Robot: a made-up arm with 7 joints. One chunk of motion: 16 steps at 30 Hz.
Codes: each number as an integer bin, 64 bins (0 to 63) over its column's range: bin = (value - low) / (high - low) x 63, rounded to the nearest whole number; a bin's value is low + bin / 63 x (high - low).
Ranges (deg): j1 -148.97..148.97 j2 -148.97..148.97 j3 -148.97..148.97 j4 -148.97..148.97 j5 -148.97..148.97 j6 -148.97..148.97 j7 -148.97..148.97
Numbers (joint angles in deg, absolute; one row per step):
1: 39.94 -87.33 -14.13 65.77 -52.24 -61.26 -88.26
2: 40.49 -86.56 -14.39 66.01 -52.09 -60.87 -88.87
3: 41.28 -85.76 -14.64 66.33 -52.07 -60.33 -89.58
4: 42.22 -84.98 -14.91 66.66 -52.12 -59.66 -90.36
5: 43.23 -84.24 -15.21 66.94 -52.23 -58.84 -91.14
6: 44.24 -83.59 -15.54 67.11 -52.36 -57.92 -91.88
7: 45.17 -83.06 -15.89 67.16 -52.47 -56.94 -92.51
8: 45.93 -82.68 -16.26 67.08 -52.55 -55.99 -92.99
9: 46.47 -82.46 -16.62 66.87 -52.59 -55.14 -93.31
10: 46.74 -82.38 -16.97 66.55 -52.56 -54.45 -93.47
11: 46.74 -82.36 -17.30 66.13 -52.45 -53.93 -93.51
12: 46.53 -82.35 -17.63 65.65 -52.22 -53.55 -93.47
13: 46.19 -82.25 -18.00 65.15 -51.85 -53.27 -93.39
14: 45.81 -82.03 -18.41 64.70 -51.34 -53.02 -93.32
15: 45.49 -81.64 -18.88 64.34 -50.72 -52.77 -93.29
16: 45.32 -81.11 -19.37 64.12 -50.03 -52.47 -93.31
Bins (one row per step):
1: 40 13 29 45 20 19 13
2: 40 13 28 45 20 19 13
3: 40 13 28 46 20 19 13
4: 40 14 28 46 20 19 12
5: 41 14 28 46 20 19 12
6: 41 14 28 46 20 19 12
7: 41 14 28 46 20 19 12
8: 41 14 28 46 20 20 12
9: 41 14 28 46 20 20 12
10: 41 14 28 46 20 20 12
11: 41 14 28 45 20 20 12
12: 41 14 28 45 20 20 12
13: 41 14 28 45 21 20 12
14: 41 14 28 45 21 20 12
15: 41 14 28 45 21 20 12
16: 41 14 27 45 21 20 12

